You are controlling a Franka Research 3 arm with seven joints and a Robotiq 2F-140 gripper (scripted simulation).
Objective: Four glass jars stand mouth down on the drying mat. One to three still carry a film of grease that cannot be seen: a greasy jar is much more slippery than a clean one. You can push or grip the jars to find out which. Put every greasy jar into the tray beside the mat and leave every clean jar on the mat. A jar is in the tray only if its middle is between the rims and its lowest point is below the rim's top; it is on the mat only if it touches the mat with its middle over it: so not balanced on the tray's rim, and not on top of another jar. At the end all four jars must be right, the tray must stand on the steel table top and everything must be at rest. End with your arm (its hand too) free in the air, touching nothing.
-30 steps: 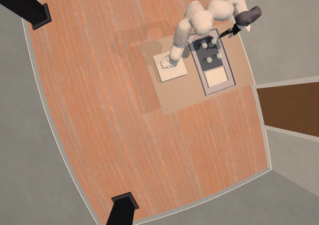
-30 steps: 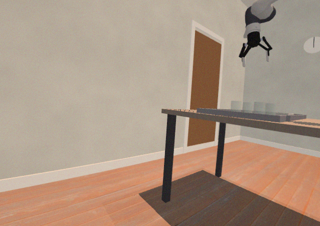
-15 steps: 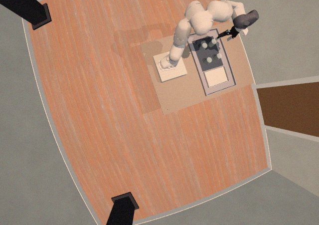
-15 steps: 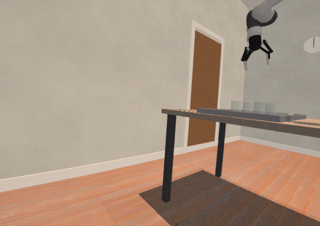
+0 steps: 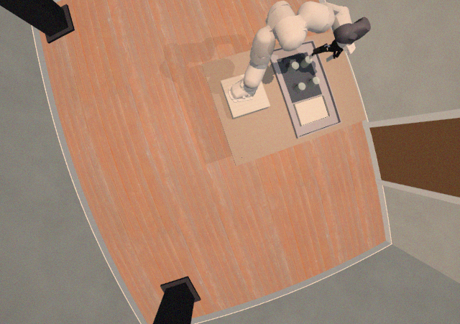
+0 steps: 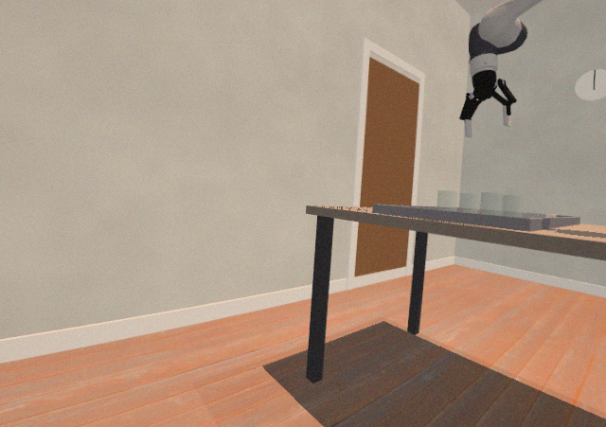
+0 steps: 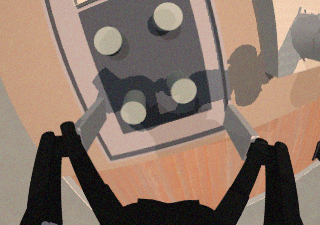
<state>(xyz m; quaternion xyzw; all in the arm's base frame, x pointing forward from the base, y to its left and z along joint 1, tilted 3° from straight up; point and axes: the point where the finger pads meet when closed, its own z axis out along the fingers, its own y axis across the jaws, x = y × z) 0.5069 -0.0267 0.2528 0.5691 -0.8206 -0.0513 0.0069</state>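
My hand is 10 mm to the left of the grey drying mat and 320 mm above it. Also, from my hand: tray 10 mm behind, 330 mm to the right, 310 mm below.
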